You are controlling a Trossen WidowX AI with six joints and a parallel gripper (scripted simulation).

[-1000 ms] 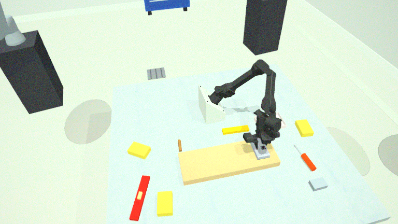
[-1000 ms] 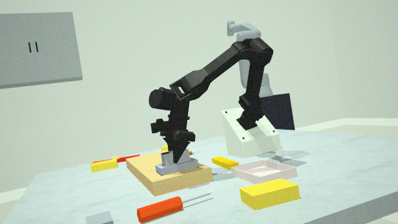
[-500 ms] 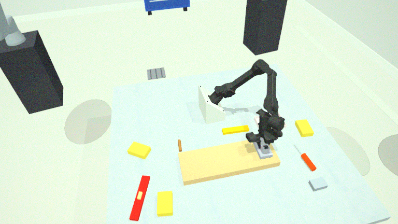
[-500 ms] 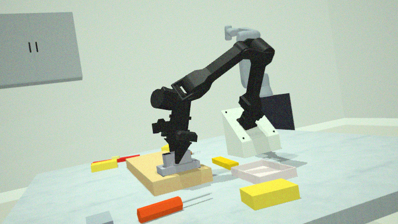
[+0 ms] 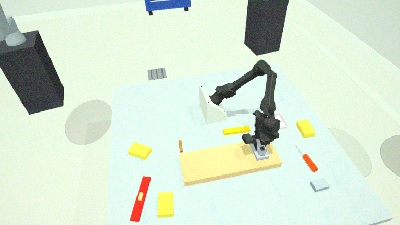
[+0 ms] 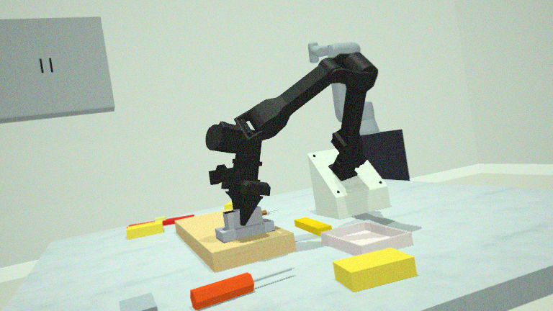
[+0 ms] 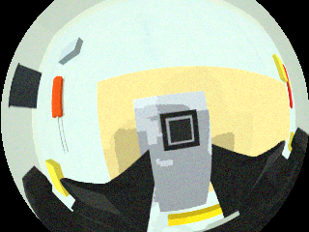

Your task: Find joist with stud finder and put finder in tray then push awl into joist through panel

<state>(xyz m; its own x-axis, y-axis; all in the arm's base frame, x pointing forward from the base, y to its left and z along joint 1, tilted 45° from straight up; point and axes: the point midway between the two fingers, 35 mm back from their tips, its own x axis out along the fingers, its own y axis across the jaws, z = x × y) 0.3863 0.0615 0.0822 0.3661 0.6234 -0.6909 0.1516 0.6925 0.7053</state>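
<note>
My gripper tip is now 190 mm past the pale pink tray, 200 mm to the right of it and 50 mm above it. The rest, counted from my gripper tip: orange-handled screwdriver 80 mm ahead, 230 mm to the left, 50 mm below; then yellow bar 210 mm behind, 30 mm to the right, 60 mm below; then grey stud finder 10 mm ahead, 20 mm above.
</note>
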